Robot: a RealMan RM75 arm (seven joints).
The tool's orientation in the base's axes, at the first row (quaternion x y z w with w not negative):
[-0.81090 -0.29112 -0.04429 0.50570]
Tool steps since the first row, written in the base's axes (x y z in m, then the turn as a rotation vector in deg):
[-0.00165 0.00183 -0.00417 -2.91 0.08 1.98]
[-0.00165 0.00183 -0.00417 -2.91 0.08 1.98]
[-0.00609 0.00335 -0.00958 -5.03 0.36 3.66]
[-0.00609 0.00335 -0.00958 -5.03 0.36 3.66]
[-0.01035 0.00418 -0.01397 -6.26 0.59 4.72]
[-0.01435 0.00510 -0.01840 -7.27 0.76 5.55]
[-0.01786 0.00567 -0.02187 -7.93 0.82 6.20]
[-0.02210 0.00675 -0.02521 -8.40 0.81 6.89]
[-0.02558 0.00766 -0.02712 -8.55 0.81 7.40]
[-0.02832 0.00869 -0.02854 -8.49 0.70 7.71]
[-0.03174 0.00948 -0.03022 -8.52 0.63 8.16]
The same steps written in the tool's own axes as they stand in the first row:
[-0.00211 0.00188 0.00394 -1.65 -3.10 -0.24]
[-0.00211 0.00188 0.00394 -1.65 -3.10 -0.24]
[-0.00711 0.00339 0.00883 -2.66 -5.62 -0.35]
[-0.00711 0.00339 0.00883 -2.66 -5.62 -0.35]
[-0.01189 0.00441 0.01261 -3.19 -7.17 -0.39]
[-0.01642 0.00557 0.01643 -3.65 -8.41 -0.43]
[-0.02035 0.00633 0.01937 -3.93 -9.29 -0.55]
[-0.02462 0.00645 0.02285 -4.07 -10.07 -0.78]
[-0.02780 0.00588 0.02532 -4.01 -10.56 -1.00]
[-0.03015 0.00526 0.02749 -3.89 -10.74 -1.25]
[-0.03325 0.00457 0.02973 -3.78 -11.09 -1.52]

